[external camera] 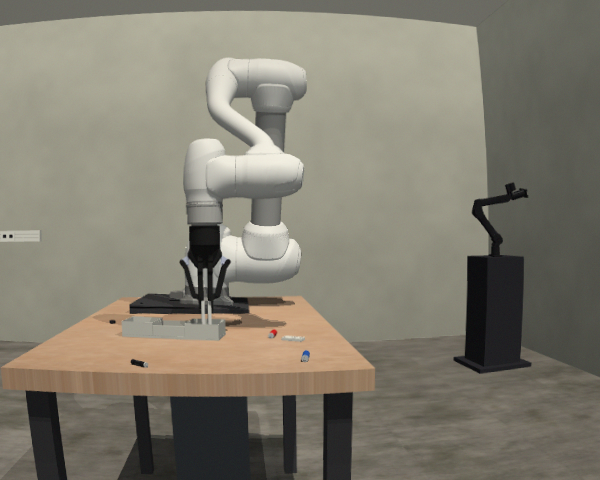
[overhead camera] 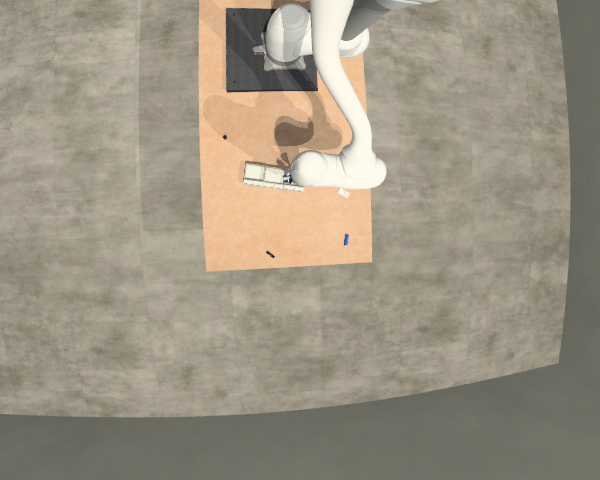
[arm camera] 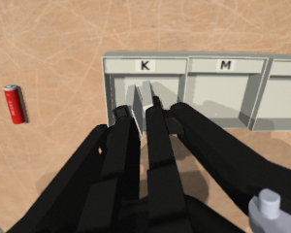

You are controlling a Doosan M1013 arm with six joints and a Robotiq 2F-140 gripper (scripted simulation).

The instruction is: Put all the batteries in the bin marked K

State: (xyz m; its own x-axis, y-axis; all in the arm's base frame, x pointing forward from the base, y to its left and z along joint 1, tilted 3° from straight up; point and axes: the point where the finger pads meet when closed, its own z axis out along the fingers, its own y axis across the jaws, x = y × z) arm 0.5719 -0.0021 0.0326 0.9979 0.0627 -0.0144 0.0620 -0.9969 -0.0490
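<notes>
Right now the red battery is 2 cm ahead of my hand, 16 cm to the left of it and 5 cm below it. Round my hand: grey bin row: 2 cm behind, 8 cm to the right, 4 cm below; then small white flat piece: 7 cm ahead, 20 cm to the left, 5 cm below; then black battery: 30 cm ahead, 14 cm to the right, 5 cm below.
</notes>
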